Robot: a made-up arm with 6 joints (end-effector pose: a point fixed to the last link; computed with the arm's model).
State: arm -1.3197 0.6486 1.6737 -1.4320 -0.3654 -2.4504
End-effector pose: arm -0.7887 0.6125 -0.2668 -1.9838 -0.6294 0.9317
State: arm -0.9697 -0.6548 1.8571 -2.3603 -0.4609 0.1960
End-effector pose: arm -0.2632 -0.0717 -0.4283 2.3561 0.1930 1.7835
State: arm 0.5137 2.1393 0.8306 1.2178 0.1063 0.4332
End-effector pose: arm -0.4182 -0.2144 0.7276 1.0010 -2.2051 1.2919
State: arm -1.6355 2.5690 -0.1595 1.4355 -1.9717 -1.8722
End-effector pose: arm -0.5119 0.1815 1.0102 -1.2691 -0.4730 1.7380
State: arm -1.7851 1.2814 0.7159 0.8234 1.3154 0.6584
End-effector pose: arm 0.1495 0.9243 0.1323 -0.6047 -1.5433 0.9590
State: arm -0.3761 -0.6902 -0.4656 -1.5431 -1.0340 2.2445
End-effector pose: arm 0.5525 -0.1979 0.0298 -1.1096 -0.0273 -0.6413
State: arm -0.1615 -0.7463 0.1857 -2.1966 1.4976 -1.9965
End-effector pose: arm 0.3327 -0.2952 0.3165 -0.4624 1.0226 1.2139
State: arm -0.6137 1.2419 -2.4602 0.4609 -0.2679 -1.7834
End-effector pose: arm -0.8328 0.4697 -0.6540 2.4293 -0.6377 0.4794
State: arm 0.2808 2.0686 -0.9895 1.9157 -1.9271 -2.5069
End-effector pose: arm -0.2668 -0.7822 0.3720 0.2337 1.8946 -1.6282
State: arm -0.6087 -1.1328 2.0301 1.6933 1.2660 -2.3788
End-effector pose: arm 0.6467 0.2264 0.0816 -0.4314 -0.0655 -2.1618
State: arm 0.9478 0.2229 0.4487 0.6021 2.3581 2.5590
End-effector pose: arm -0.2479 -0.7078 -0.6798 1.7312 1.4939 -1.7008
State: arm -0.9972 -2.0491 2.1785 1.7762 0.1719 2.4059
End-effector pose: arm 0.5777 -0.0521 0.5424 0.6381 0.8684 1.6202
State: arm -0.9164 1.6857 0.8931 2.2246 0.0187 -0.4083
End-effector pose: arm -0.2502 0.2106 0.4009 -1.0748 -2.0544 0.8060
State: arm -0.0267 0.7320 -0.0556 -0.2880 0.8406 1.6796
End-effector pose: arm -0.5777 -0.3049 -0.6407 0.5923 1.9963 -0.7799
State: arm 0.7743 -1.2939 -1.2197 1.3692 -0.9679 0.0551
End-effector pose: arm 0.6510 -0.0111 0.2892 -1.4287 0.2408 1.7502
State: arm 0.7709 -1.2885 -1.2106 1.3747 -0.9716 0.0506
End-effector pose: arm 0.6517 -0.0163 0.2835 -1.4125 0.2537 1.7552
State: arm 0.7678 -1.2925 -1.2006 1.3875 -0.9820 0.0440
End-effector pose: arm 0.6509 -0.0232 0.2845 -1.3946 0.2677 1.7572
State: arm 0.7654 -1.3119 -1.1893 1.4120 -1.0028 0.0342
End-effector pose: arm 0.6474 -0.0325 0.2961 -1.3740 0.2827 1.7545
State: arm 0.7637 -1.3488 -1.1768 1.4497 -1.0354 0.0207
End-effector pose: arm 0.6405 -0.0450 0.3194 -1.3491 0.2984 1.7472
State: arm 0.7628 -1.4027 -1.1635 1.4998 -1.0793 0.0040
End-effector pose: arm 0.6295 -0.0610 0.3530 -1.3183 0.3135 1.7364
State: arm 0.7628 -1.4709 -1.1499 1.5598 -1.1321 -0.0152
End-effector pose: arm 0.6139 -0.0806 0.3937 -1.2804 0.3260 1.7241
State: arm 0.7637 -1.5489 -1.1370 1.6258 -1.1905 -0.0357
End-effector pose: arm 0.5938 -0.1035 0.4376 -1.2358 0.3343 1.7123
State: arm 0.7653 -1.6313 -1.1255 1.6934 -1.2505 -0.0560
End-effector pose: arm 0.5701 -0.1287 0.4805 -1.1867 0.3373 1.7025
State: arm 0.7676 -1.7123 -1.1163 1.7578 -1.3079 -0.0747
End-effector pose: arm 0.5448 -0.1544 0.5190 -1.1370 0.3347 1.6956
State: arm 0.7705 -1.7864 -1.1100 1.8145 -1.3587 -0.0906
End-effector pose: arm 0.5199 -0.1786 0.5511 -1.0918 0.3270 1.6911
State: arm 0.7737 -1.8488 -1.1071 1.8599 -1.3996 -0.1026
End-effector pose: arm 0.4978 -0.1991 0.5762 -1.0560 0.3163 1.6878
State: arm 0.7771 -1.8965 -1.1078 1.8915 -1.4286 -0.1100
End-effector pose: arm 0.4801 -0.2143 0.5946 -1.0336 0.3044 1.6842
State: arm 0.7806 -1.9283 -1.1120 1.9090 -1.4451 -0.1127
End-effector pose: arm 0.4677 -0.2234 0.6073 -1.0261 0.2932 1.6791
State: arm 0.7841 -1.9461 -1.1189 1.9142 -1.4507 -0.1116
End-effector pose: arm 0.4601 -0.2269 0.6159 -1.0317 0.2832 1.6723
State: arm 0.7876 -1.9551 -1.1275 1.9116 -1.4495 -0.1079
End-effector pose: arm 0.4557 -0.2268 0.6220 -1.0459 0.2741 1.6642
